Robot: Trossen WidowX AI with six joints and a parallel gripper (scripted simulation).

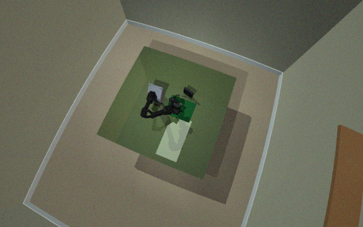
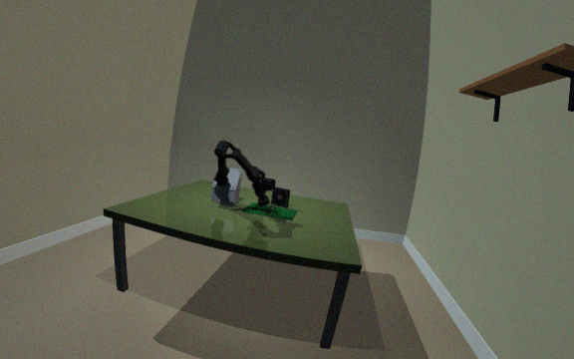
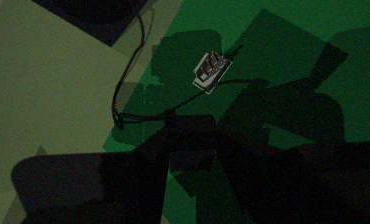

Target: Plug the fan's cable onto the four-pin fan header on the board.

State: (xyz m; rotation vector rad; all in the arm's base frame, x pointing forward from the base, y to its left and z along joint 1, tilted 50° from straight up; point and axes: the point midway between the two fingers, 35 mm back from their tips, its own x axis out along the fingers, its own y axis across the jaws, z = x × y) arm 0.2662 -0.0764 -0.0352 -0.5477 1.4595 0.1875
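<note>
The four-pin header is 5 cm ahead of my gripper tip, 2 cm to the left of it and 4 cm below it. The rest, counted from my gripper tip: green board: 6 cm ahead, 2 cm to the right, 6 cm below; then black fan: 9 cm ahead, 16 cm to the left, 2 cm above; then dark plug: 1 cm behind.
</note>
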